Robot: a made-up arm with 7 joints.
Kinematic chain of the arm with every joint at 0, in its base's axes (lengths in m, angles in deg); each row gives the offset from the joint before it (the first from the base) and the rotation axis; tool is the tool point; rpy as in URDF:
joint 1: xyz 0 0 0.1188 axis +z
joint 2: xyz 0 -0.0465 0.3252 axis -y
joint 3: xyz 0 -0.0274 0.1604 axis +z
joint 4: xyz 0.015 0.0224 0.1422 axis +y
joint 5: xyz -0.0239 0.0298 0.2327 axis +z
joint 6: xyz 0 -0.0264 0.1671 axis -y
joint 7: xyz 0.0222 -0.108 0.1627 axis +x
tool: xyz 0 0 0 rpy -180 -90 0
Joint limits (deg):
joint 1: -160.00..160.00
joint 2: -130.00..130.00
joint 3: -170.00..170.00
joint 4: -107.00..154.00
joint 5: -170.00..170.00
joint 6: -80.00..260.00
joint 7: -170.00..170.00
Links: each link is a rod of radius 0.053 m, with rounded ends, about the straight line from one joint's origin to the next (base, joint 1, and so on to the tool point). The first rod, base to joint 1, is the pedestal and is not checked.
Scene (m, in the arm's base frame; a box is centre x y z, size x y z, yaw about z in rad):
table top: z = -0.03
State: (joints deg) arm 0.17 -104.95 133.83 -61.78 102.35 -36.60 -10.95
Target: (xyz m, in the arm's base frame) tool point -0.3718 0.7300 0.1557
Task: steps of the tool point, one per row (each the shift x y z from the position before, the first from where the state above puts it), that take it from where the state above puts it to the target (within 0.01 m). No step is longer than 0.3 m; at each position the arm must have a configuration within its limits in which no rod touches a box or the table.
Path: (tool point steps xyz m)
1: 0.1554 0.2080 0.0052
2: 0.0746 0.2567 0.0048
3: -0.0210 0.2734 0.0038
4: -0.1184 0.2533 0.0021
5: -0.2032 0.1980 0.0003
6: -0.2629 0.1141 -0.0017
7: -0.2877 0.0130 -0.0036
8: -0.2734 -0.0909 -0.0051

